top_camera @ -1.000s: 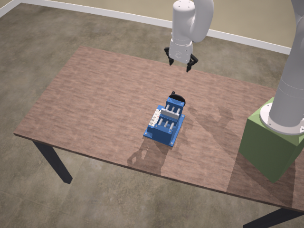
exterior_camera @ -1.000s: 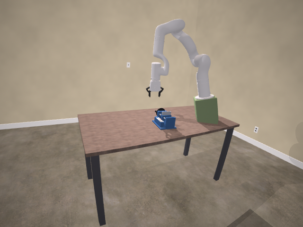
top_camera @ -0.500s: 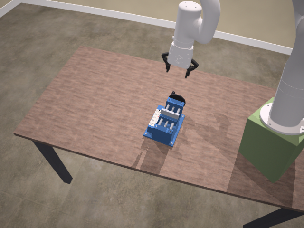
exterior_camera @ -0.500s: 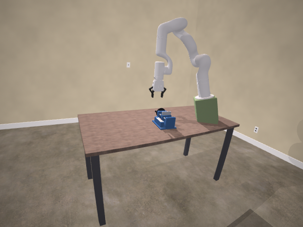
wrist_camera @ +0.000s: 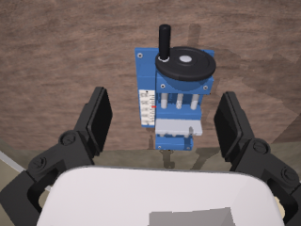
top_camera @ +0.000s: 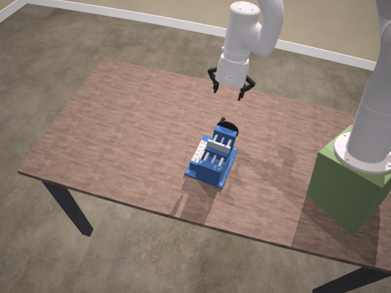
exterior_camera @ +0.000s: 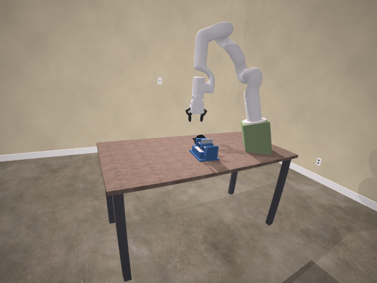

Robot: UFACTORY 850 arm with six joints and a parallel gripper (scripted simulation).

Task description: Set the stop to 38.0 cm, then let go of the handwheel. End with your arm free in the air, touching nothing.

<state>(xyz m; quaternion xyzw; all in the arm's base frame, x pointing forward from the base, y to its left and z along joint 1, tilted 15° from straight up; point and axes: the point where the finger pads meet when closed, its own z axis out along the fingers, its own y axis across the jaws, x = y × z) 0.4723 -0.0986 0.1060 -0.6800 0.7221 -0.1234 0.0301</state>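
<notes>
The black handwheel is 10 mm behind my hand, 30 mm to the left of it and 150 mm below it. Also, from my hand: grey stop block 10 mm behind, 160 mm to the left, 130 mm below.
</notes>
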